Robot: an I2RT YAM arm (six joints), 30 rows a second.
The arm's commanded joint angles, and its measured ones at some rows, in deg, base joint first. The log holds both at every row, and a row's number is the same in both.
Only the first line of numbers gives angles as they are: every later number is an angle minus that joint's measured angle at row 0.
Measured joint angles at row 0:
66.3 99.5 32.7 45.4 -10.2 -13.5
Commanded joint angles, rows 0 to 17:
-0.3 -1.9 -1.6 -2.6 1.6 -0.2
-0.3 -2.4 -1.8 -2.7 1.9 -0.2
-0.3 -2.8 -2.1 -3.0 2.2 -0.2
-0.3 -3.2 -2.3 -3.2 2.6 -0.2
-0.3 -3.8 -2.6 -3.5 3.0 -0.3
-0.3 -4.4 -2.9 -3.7 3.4 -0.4
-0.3 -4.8 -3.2 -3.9 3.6 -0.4
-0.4 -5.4 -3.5 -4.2 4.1 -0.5
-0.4 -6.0 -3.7 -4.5 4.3 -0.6
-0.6 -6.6 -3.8 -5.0 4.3 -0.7
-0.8 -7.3 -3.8 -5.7 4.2 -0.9
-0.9 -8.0 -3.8 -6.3 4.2 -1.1
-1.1 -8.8 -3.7 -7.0 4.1 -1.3
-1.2 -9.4 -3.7 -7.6 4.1 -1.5
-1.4 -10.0 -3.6 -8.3 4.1 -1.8
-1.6 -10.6 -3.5 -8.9 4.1 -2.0
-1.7 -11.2 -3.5 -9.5 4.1 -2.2
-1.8 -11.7 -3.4 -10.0 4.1 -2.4
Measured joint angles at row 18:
-1.1 -10.1 -2.7 -7.2 3.6 -1.3
